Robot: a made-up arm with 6 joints. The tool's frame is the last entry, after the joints. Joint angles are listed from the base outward. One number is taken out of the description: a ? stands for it. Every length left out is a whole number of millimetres.
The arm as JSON. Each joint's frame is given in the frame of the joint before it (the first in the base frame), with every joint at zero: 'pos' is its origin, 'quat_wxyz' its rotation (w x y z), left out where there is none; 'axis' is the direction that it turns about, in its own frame. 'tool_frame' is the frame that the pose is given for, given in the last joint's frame.
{
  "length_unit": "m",
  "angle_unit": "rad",
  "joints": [
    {
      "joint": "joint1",
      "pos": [
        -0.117,
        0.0,
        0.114
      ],
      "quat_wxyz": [
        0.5,
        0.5,
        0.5,
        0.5
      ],
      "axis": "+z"
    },
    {
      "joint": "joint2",
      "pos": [
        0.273,
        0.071,
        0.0
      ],
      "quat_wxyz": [
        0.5,
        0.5,
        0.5,
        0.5
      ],
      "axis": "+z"
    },
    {
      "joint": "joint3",
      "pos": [
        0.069,
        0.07,
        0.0
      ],
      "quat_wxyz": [
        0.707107,
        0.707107,
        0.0,
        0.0
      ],
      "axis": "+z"
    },
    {
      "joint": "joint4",
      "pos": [
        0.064,
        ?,
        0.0
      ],
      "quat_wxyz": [
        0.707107,
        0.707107,
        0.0,
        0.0
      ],
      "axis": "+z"
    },
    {
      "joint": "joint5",
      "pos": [
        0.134,
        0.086,
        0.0
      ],
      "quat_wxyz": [
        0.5,
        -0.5,
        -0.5,
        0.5
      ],
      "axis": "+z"
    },
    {
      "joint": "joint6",
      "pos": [
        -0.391,
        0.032,
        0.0
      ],
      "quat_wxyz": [
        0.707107,
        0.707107,
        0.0,
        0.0
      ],
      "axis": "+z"
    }
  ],
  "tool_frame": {
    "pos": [
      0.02,
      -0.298,
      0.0
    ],
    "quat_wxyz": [
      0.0,
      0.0,
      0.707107,
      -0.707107
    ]
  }
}
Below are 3 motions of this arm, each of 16 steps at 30 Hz.
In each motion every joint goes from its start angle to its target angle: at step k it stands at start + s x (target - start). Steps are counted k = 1, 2, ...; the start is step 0. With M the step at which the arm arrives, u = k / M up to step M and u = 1 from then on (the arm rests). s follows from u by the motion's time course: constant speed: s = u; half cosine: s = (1 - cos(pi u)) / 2; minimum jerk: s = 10 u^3 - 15 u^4 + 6 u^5.
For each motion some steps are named. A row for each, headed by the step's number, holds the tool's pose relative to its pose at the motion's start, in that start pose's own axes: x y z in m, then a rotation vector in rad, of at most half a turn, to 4 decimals.
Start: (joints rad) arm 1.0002 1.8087 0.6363 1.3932 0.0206 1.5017
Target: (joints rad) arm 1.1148 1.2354 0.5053 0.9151 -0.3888 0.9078
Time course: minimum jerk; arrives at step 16
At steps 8, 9, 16:
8: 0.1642 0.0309 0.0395 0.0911 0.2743 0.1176
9: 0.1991 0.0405 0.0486 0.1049 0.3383 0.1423
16: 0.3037 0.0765 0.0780 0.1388 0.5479 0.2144

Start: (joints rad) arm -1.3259 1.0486 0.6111 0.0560 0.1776 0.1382
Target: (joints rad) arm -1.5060 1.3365 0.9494 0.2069 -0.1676 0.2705
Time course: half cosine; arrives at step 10
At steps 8, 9, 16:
8: 0.0488 0.3422 -0.0450 -0.2687 0.0356 0.4859
9: 0.0493 0.3658 -0.0546 -0.2816 0.0440 0.5286
16: 0.0494 0.3738 -0.0580 -0.2858 0.0471 0.5434

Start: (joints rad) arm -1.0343 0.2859 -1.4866 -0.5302 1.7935 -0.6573
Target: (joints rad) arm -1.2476 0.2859 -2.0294 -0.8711 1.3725 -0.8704
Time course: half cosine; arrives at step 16
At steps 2, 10, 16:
2: 0.0117 0.0211 -0.0037 -0.0239 0.0167 0.0098
10: 0.1729 0.3872 -0.1530 -0.4461 0.3142 0.1847
16: 0.2106 0.5472 -0.2754 -0.6554 0.4565 0.2685

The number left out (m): -0.321
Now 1 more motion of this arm.
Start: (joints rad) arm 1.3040 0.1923 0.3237 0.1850 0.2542 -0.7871
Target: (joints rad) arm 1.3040 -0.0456 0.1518 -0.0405 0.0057 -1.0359
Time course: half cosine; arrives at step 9
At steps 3, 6, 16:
3: 0.0178 0.0043 -0.0161 -0.0012 0.0706 0.0542
6: 0.0481 0.0277 -0.0508 -0.0207 0.2022 0.1759
16: 0.0591 0.0470 -0.0688 -0.0406 0.2626 0.2419

